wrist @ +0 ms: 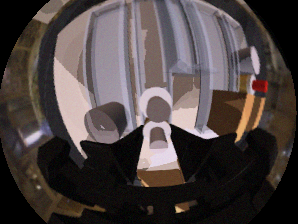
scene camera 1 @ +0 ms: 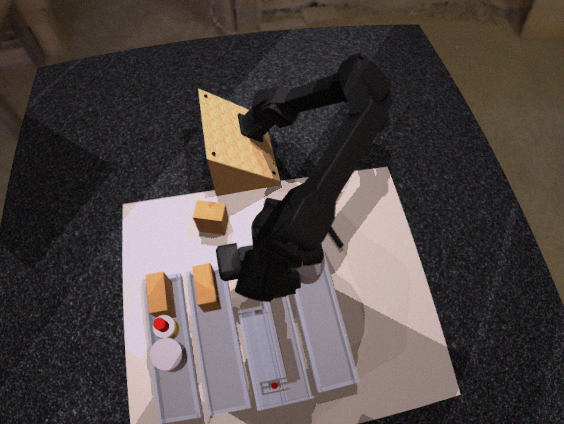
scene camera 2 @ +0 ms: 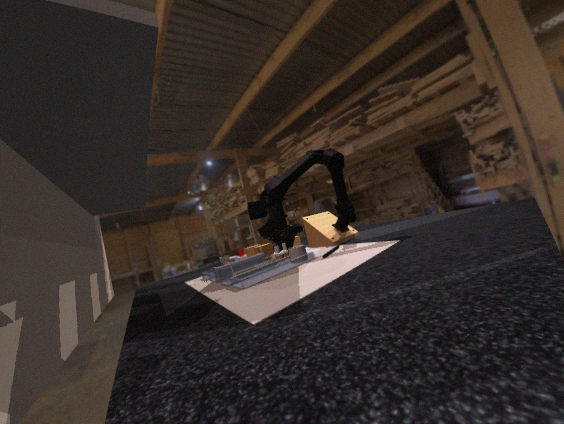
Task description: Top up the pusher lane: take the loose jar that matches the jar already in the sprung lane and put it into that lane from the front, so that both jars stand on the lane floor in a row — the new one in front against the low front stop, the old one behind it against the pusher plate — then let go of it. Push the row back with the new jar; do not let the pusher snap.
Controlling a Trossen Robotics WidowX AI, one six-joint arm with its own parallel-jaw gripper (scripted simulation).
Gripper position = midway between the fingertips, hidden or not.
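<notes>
The gripper (scene camera 1: 269, 268) appears as well at (wrist: 156, 127) and at (scene camera 2: 286, 253). With it in the scene are a jar (wrist: 157, 134) and a sprung lane (scene camera 1: 265, 361).
</notes>
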